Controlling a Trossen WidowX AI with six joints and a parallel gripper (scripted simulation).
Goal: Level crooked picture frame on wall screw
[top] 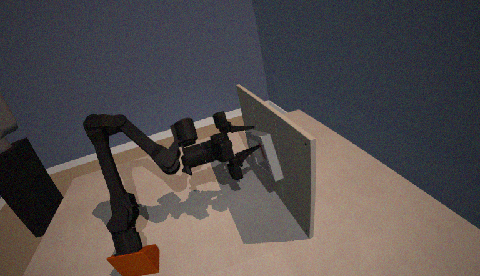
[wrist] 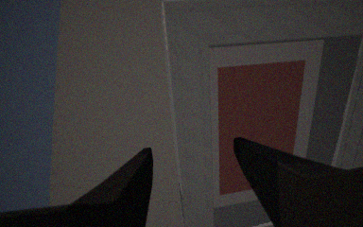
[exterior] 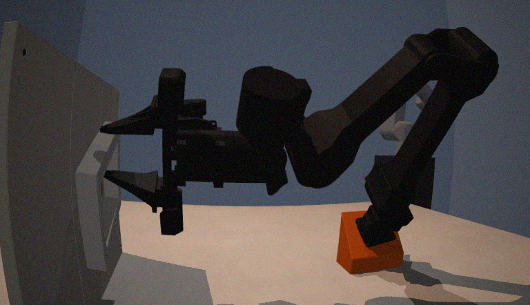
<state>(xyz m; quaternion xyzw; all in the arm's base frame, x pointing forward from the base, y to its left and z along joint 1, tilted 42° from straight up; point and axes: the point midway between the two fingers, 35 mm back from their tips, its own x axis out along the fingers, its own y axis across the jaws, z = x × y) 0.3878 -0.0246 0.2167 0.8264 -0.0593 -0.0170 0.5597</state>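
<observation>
My gripper tip is now 10 mm short of the picture frame, 20 mm to the left of it and 50 mm above it. Round my gripper tip: grey wall panel 20 mm ahead, 10 mm to the right, 50 mm below.
</observation>
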